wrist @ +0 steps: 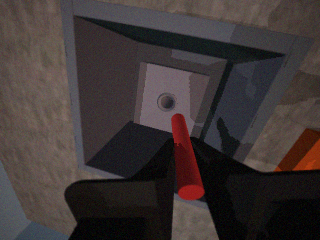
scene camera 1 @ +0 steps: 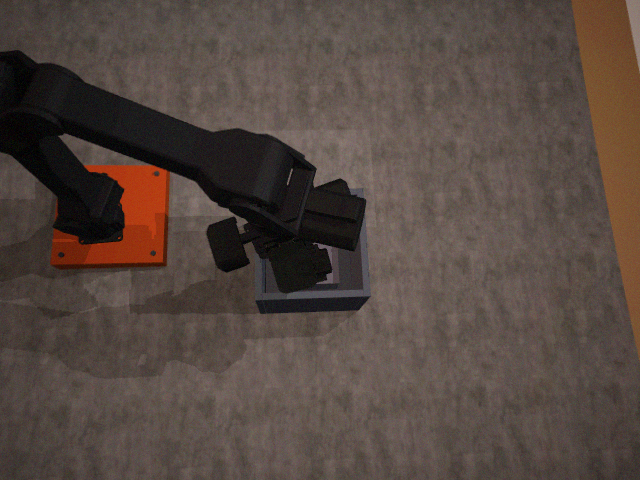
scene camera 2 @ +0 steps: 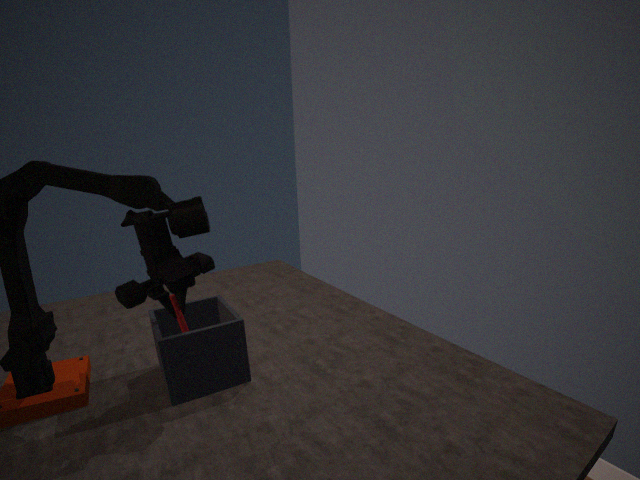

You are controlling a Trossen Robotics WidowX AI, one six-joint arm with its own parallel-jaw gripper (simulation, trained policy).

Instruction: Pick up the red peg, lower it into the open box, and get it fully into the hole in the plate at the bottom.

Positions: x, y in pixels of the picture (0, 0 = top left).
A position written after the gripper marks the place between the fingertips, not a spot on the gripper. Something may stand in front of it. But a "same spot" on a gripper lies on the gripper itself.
Scene:
gripper: wrist; scene camera 1 292, 238; scene camera 2
blue-grey box: wrist 250, 69; scene camera 1; scene camera 2
same spot on blue-grey box: [scene camera 2: 212, 356] = [scene camera 1: 318, 304]
same spot on gripper: [wrist: 236, 194] = [scene camera 2: 168, 296]

